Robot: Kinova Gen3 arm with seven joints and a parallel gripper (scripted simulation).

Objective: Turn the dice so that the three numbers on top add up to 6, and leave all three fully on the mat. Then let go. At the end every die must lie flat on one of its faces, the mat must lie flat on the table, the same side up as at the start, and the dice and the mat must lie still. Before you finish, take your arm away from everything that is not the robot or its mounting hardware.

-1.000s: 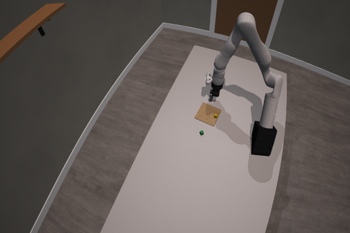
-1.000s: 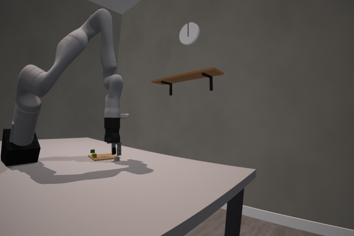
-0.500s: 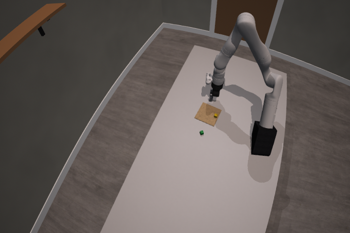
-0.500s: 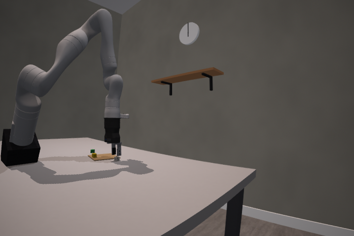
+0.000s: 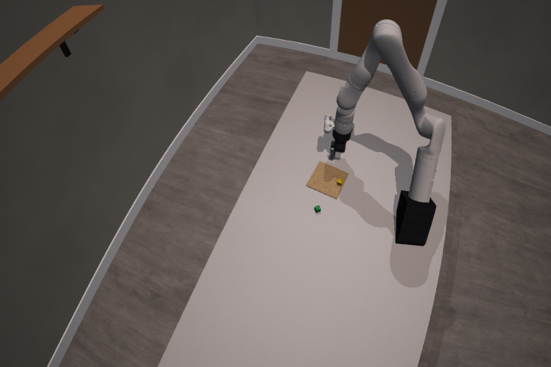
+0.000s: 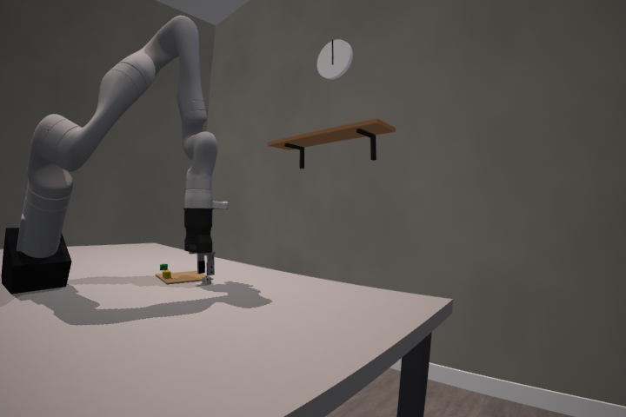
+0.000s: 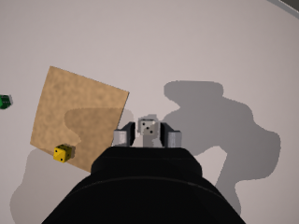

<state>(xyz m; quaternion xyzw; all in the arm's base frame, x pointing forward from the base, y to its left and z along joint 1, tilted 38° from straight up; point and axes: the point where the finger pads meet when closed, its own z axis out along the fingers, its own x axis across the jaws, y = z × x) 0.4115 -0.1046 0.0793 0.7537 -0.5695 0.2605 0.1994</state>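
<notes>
The white die lies 40 mm below my hand. Round my hand: green die (270 mm to the left, 40 mm below, 20 mm behind); then yellow die (120 mm to the left, 70 mm behind, 30 mm below); then tan mat (120 mm to the left, 40 mm below, 20 mm behind).
</notes>
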